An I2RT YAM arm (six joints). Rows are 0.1 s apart.
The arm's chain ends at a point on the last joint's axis. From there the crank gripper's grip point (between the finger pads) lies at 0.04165 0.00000 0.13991 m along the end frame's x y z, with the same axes.
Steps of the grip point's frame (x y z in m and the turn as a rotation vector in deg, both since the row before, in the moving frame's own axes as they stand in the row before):
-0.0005 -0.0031 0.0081 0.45 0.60 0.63
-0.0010 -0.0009 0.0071 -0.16 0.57 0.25
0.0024 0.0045 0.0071 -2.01 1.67 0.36
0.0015 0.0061 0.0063 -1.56 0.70 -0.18
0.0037 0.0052 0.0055 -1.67 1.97 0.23
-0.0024 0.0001 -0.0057 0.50 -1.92 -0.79
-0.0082 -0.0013 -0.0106 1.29 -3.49 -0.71
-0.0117 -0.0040 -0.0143 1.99 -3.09 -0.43
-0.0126 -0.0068 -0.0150 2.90 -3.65 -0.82
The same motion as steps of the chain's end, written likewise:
-0.0020 -0.0025 0.0085 0.45 0.60 0.63
-0.0024 -0.0015 0.0075 -0.16 0.57 0.25
-0.0016 -0.0007 0.0085 -2.01 1.67 0.36
-0.0002 0.0024 0.0069 -1.56 0.70 -0.18
-0.0011 0.0010 0.0071 -1.67 1.97 0.23
0.0023 0.0019 -0.0070 0.50 -1.92 -0.79
0.0004 0.0023 -0.0128 1.29 -3.49 -0.71
-0.0041 0.0012 -0.0163 1.99 -3.09 -0.43
-0.0036 0.0009 -0.0172 2.90 -3.65 -0.82

